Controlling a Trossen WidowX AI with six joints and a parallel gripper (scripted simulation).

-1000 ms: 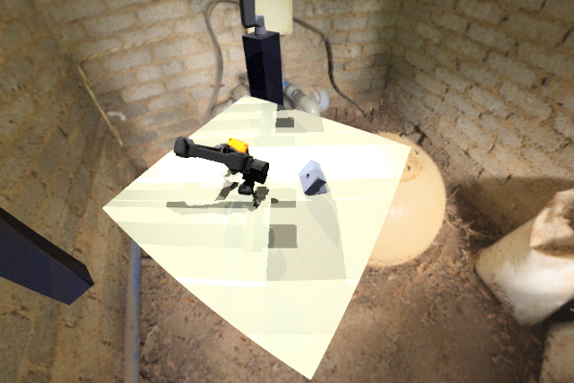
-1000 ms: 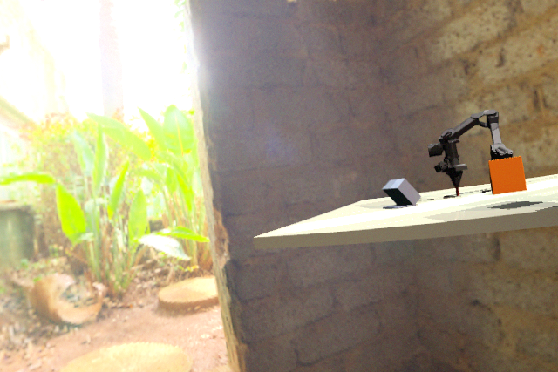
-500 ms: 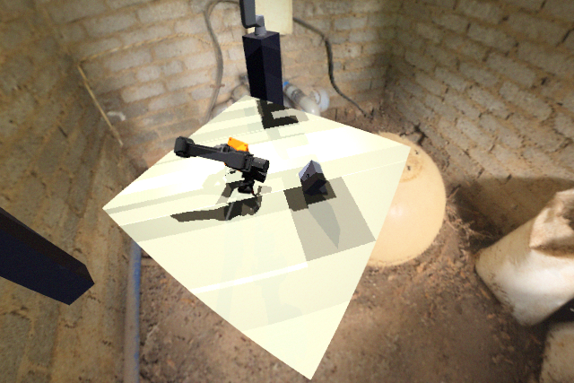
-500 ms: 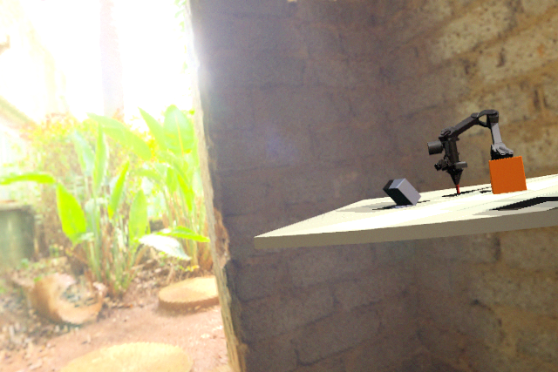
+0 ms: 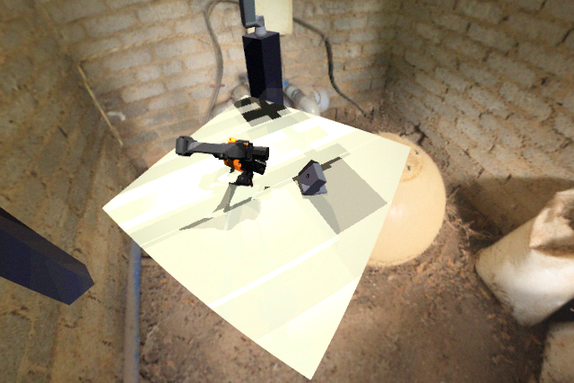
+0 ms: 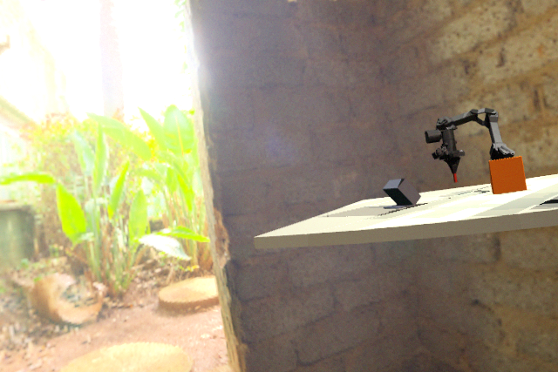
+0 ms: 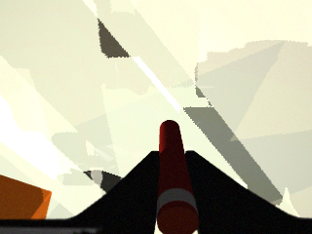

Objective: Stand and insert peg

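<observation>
The sloped panel is 19 cm ahead of my gripper tip, 22 cm to the left of it and 4 cm below it. Round my gripper tip: red peg 2 cm above.
</observation>
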